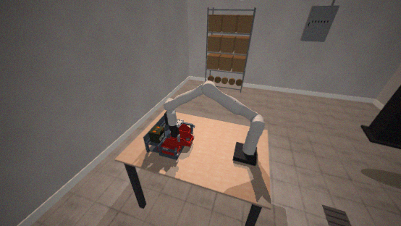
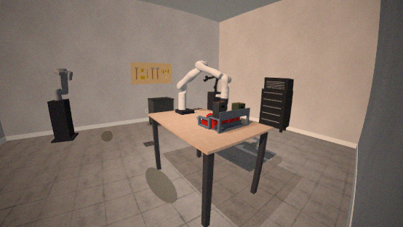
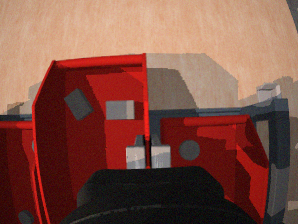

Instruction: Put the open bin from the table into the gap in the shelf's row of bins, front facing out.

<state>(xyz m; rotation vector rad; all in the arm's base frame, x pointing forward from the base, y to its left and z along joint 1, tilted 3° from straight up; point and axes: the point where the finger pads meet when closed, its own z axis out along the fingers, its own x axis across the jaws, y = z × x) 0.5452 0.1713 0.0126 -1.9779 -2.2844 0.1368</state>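
Now: the blue-grey shelf 10 cm ahead of my hand, 3 cm to the right of it and 7 cm below it.
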